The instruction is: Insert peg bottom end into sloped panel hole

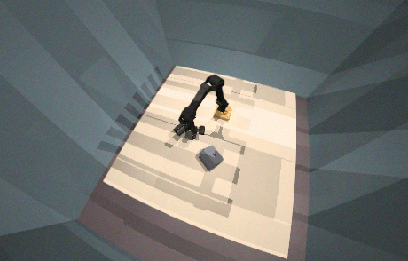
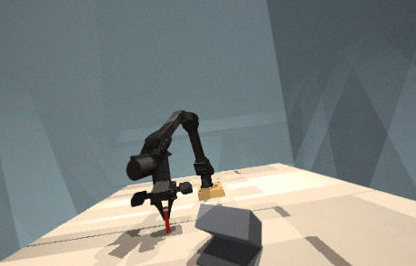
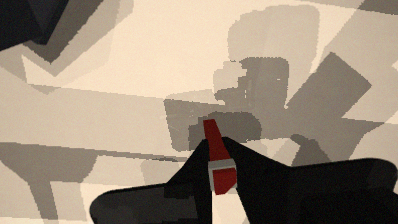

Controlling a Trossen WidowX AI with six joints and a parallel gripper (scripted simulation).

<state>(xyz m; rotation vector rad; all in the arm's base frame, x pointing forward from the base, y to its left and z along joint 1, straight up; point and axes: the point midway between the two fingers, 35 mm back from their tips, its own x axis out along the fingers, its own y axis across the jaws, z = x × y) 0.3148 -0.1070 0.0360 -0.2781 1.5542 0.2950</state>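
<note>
Now: gripper tip 200 mm to the right of the grey sloped panel, 100 mm short of it and 20 mm below it. Also, from my gripper tip: red peg: 20 mm above.
</note>
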